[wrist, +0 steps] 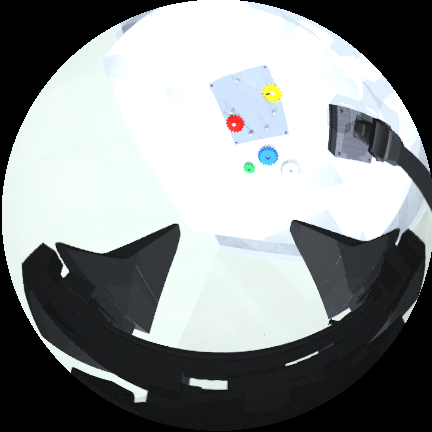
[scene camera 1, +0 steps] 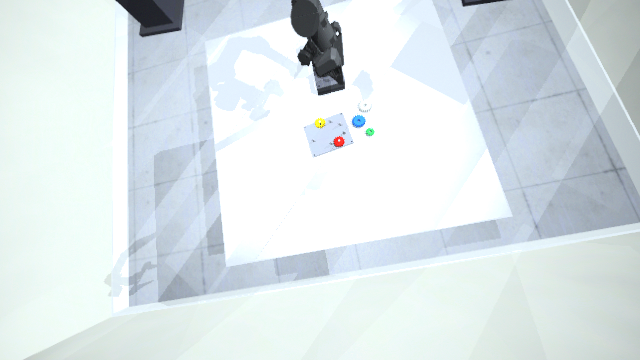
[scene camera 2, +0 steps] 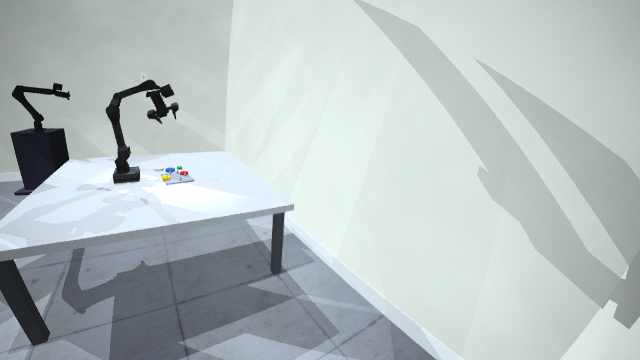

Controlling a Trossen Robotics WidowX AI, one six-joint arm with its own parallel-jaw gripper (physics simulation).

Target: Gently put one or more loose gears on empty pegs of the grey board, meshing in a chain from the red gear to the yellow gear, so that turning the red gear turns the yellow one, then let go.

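Places are measured from the arm's base along level axes (x left, y back, z up), in centimetres.
Where they show: gripper, fingertip midpoint: [wrist: 236,227] [scene camera 1: 342,74] [scene camera 2: 168,121]; arm's base, origin of the base link: [wrist: 363,129] [scene camera 2: 123,171].
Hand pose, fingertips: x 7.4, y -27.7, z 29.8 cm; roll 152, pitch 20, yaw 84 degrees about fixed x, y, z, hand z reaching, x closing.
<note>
Things, the pixels of their top centre, and the offset from my fingertips. "spot": a spot on its surface instead. Level surfaces: height alone.
- grey board, middle of its top: [wrist: 250,104] [scene camera 1: 327,131] [scene camera 2: 175,173] dx -7.1, dy -3.2, dz -32.4 cm
- red gear, surface spot: [wrist: 235,123] [scene camera 1: 338,139] spot: dx -1.8, dy -7.7, dz -32.9 cm
- yellow gear, surface spot: [wrist: 273,93] [scene camera 1: 320,120] [scene camera 2: 165,175] spot: dx -10.4, dy +2.8, dz -32.4 cm
- loose blue gear, middle of its top: [wrist: 267,156] [scene camera 1: 358,120] [scene camera 2: 170,168] dx +8.6, dy +1.7, dz -33.7 cm
- green gear, middle of its top: [wrist: 248,168] [scene camera 1: 370,131] [scene camera 2: 179,166] dx +13.7, dy -4.4, dz -33.7 cm
- white gear, middle of its top: [wrist: 290,170] [scene camera 1: 365,104] [scene camera 2: 158,167] dx +12.4, dy +9.6, dz -33.7 cm
- white table, its level: dz -35.4 cm
The grey board [scene camera 1: 325,140] [wrist: 252,102] [scene camera 2: 182,180] lies on the table. The red gear [scene camera 1: 339,141] [scene camera 2: 184,173] [wrist: 235,123] and the yellow gear [scene camera 1: 320,123] [scene camera 2: 166,178] [wrist: 273,93] sit on it, apart from each other, with several bare pegs. Beside the board lie the loose blue gear [scene camera 1: 358,121] [scene camera 2: 170,169] [wrist: 268,156], green gear [scene camera 1: 370,132] [scene camera 2: 179,167] [wrist: 249,167] and white gear [scene camera 1: 364,106] [scene camera 2: 159,169] [wrist: 290,169]. My gripper [scene camera 2: 167,121] [wrist: 236,227] is open and empty, high above the table; its fingers cannot be made out in scene camera 1.
The arm's base [scene camera 1: 330,86] [scene camera 2: 126,174] [wrist: 350,135] stands on the white table [scene camera 1: 365,200] [scene camera 2: 225,195], close to the board and the white gear. A second arm [scene camera 2: 30,105] stands on a dark pedestal [scene camera 2: 40,155] behind the table. A wall [scene camera 2: 400,175] rises beyond the table's side.
</note>
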